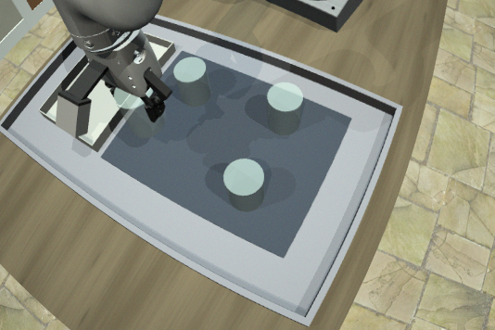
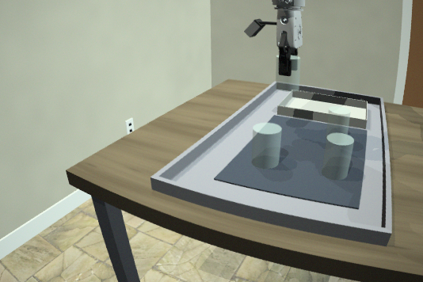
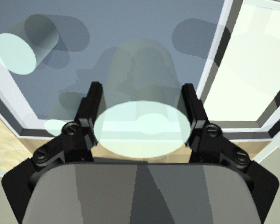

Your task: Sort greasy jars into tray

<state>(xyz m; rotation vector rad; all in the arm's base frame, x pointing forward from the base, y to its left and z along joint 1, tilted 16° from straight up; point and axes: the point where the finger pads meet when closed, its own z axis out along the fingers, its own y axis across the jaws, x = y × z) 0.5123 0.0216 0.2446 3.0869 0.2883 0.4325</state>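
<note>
Now: the tray 25 cm to the right of my hand, 18 cm below it and 4 cm behind it. Round my hand: steel table top (19 cm below, 6 cm behind, 4 cm to the right); dark drying mat (19 cm below, 10 cm behind, 6 cm to the left).
</note>
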